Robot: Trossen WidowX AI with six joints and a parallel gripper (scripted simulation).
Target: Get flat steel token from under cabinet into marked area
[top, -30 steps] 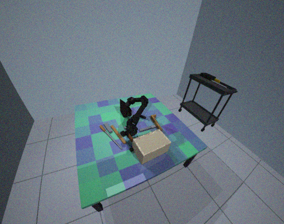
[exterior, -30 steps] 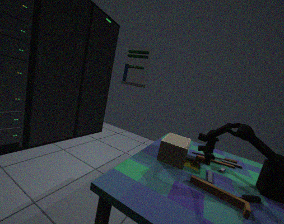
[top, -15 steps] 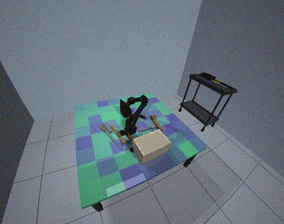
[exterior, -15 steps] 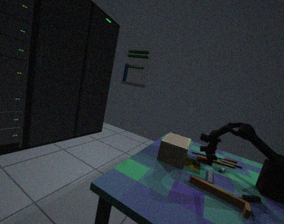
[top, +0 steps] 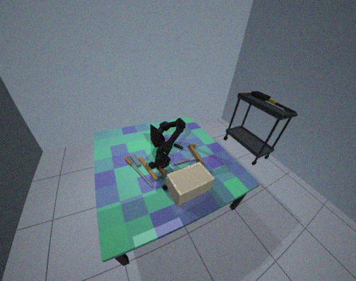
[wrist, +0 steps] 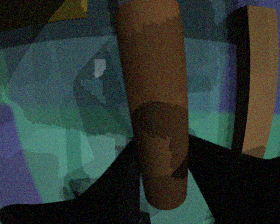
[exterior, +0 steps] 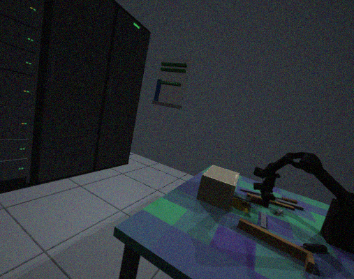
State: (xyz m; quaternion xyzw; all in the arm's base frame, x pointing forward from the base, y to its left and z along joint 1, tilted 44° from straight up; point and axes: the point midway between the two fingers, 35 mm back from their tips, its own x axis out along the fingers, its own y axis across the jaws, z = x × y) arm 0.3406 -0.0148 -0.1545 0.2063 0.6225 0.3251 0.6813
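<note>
Now: gripper tip 9 cm past the short grey piece and 4 cm to the right of it. Round my gripper tip: yellow marked patch: 13 cm ahead, 13 cm to the left, 1 cm below; flat grey bar: 18 cm behind, 17 cm to the right; wooden stick: 5 cm behind, 10 cm to the right.
</note>
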